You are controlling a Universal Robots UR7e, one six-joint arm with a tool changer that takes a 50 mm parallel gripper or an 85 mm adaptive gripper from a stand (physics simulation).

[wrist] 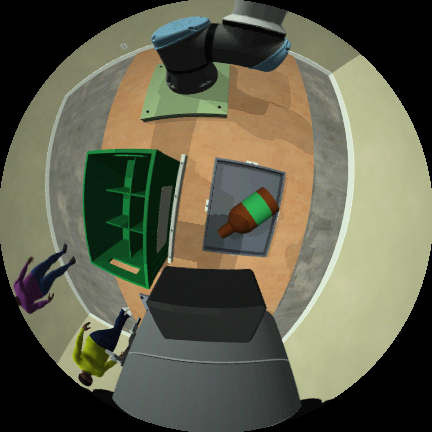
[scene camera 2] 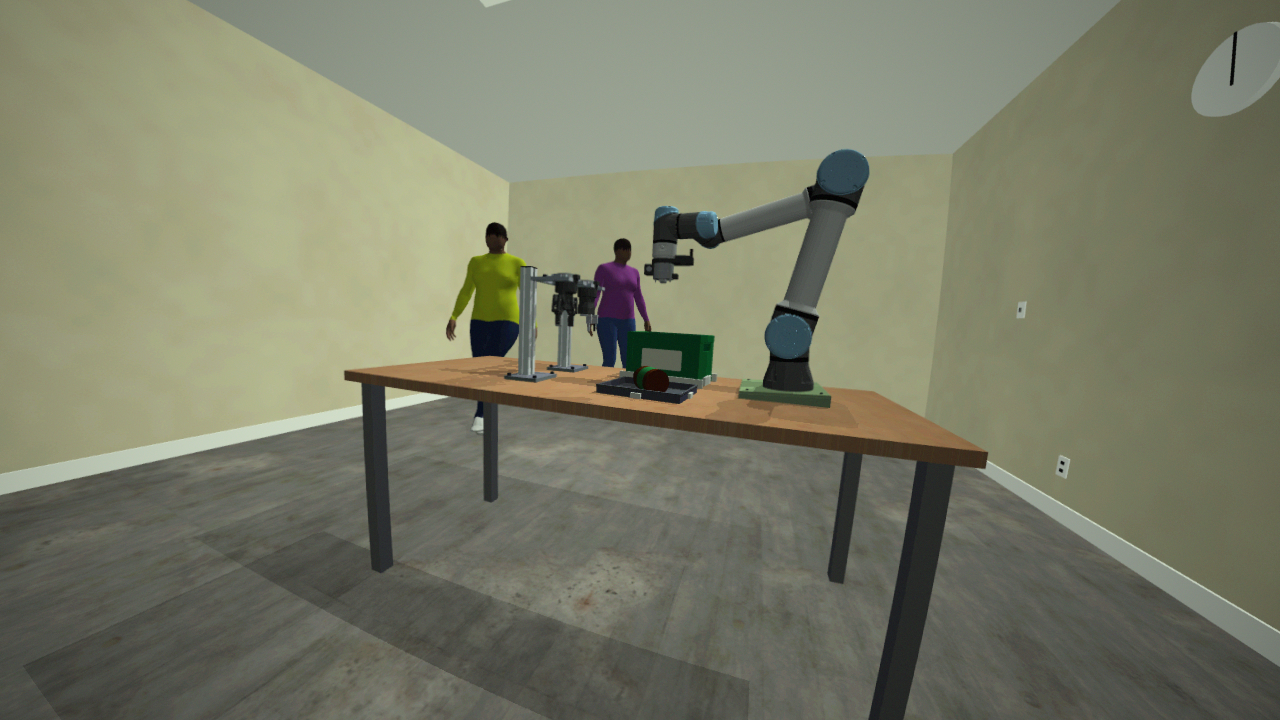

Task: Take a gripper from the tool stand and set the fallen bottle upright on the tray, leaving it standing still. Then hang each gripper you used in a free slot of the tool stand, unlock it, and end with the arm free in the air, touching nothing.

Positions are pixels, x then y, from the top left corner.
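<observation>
Looking at a brown bottle (scene camera 2: 647, 378) and an adaptive gripper (scene camera 2: 564, 300), I see that their marked spots are 42 cm apart. The bottle is 100 cm from the lens. For the adaptive gripper it is 124 cm from the lens, and a tool stand (scene camera 2: 528, 274) is 127 cm from the lens.
</observation>
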